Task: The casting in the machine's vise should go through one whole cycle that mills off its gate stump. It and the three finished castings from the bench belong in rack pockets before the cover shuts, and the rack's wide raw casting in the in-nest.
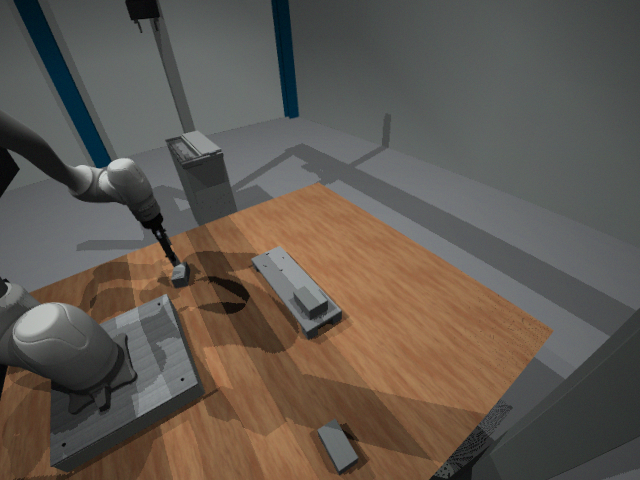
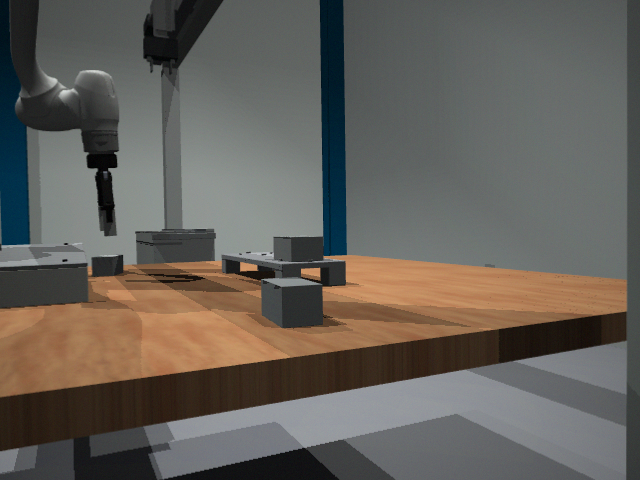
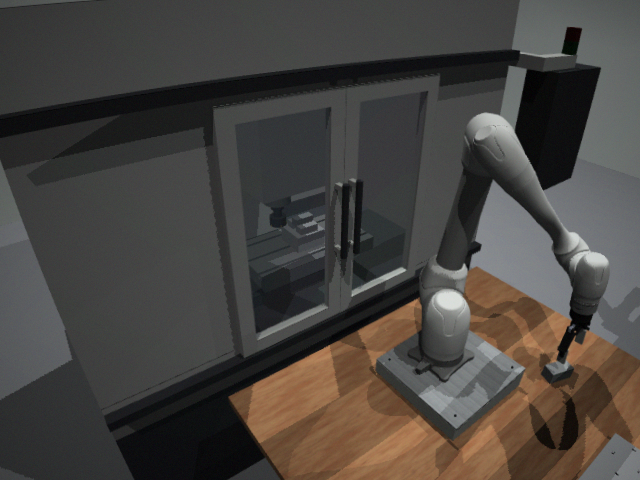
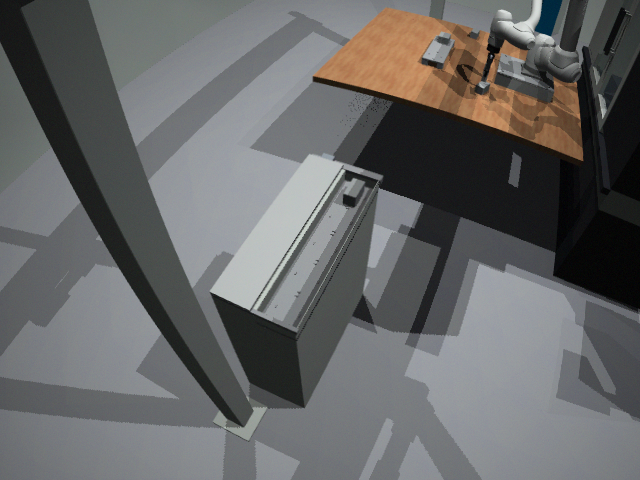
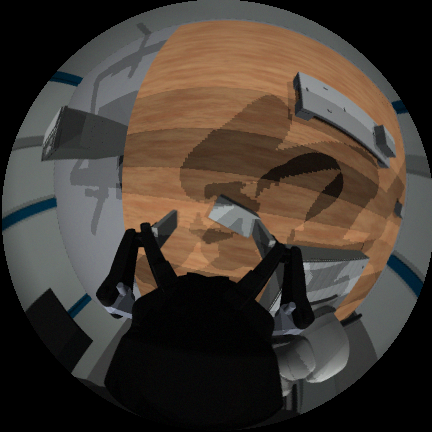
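My gripper is open and empty, a little above a grey casting on the bench. A second casting sits on one end of a low stand. A third casting lies near the bench's front edge. Behind the machine's closed glass doors, a stepped casting sits in the vise. A block stands in the rack's end pocket.
The rack stands beyond the bench, its cover drawn aside from the pocket row. The robot's base plate is beside the nearest casting. The spindle hangs beside the vise. A tall post rises beside the rack.
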